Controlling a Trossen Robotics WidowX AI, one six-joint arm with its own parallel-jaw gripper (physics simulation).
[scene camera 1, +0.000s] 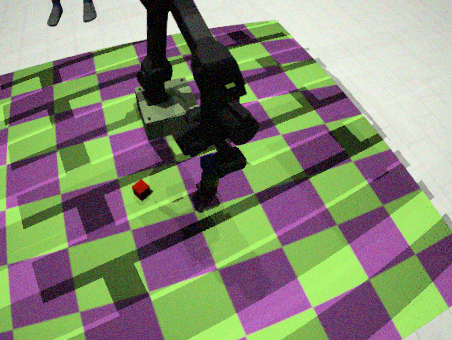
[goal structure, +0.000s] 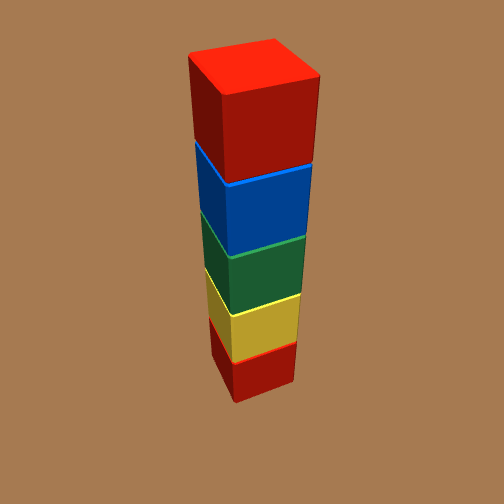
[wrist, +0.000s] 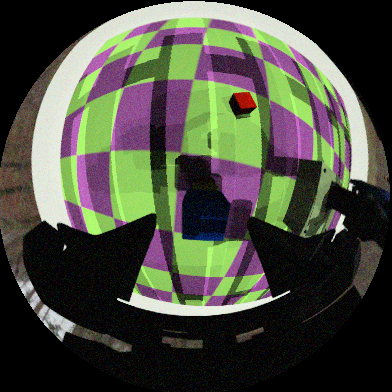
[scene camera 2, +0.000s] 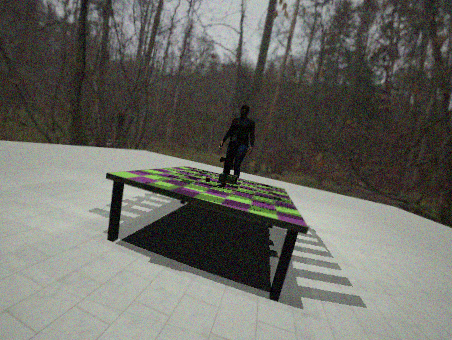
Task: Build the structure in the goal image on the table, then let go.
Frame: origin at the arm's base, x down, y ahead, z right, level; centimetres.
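Seen in the pictures: gripper, fingertip midpoint: (scene camera 1: pixel 212 163) (wrist: pixel 203 220) (scene camera 2: pixel 226 173); arm's base, link origin: (scene camera 1: pixel 155 96) (wrist: pixel 332 195).
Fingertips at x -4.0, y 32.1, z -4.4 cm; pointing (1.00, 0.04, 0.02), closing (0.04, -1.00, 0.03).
Note:
Pixels of each thing's top centre, then the offset from my fingertips to it. Level surfaces: height alone.
- blue cube, top centre: (wrist: pixel 204 223) (scene camera 1: pixel 209 159) dx -1.8, dy +0.1, dz +0.8 cm
- red cube, top centre: (wrist: pixel 245 99) (scene camera 1: pixel 140 186) dx +8.0, dy -5.8, dz +16.8 cm
- checkered table, surface height: dx +11.2 cm
A blue cube (scene camera 1: pixel 208 161) (wrist: pixel 205 215) is at the top of a narrow upright stack, between the spread fingertips. The dark green-to-brown blocks (scene camera 1: pixel 210 184) under it are in deep shade and hard to tell apart; the blue cube mostly hides them in the wrist view. A red cube (scene camera 1: pixel 141 189) (wrist: pixel 243 102) lies on the table by itself, left of the stack in scene camera 1. My gripper (scene camera 1: pixel 211 153) (wrist: pixel 203 220) is open, with a gap on each side of the blue cube. In scene camera 2 the stack is too small and dark to make out.
The arm's grey base plate (scene camera 1: pixel 162 111) (wrist: pixel 320 200) stands on the checkered table (scene camera 1: pixel 280 310) (scene camera 2: pixel 240 204), behind the stack in scene camera 1. Dark striped shadows cross the table. A person (scene camera 2: pixel 243 132) stands beyond the table.

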